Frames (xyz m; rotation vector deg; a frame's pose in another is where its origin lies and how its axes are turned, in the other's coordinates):
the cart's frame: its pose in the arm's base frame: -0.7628 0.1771 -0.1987 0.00 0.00 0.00
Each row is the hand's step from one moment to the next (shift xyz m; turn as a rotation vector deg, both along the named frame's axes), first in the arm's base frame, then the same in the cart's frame.
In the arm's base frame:
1: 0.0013 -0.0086 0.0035 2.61 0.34 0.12
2: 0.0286 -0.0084 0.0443 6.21 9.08 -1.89
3: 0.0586 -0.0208 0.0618 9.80 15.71 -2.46
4: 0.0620 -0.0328 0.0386 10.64 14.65 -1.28
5: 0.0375 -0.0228 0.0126 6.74 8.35 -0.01
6: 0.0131 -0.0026 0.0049 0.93 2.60 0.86
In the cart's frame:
1: 0.0013 -0.0086 0.0035 2.61 0.34 0.12
2: 0.0286 -0.0084 0.0443 6.21 9.08 -1.89
3: 0.0586 -0.0208 0.0618 9.80 15.71 -2.46
4: 0.0620 -0.0328 0.0386 10.64 14.65 -1.28
5: 0.0375 -0.0228 0.0126 6.74 8.35 -0.01
6: 0.0131 -0.0026 0.0049 0.93 2.60 0.86

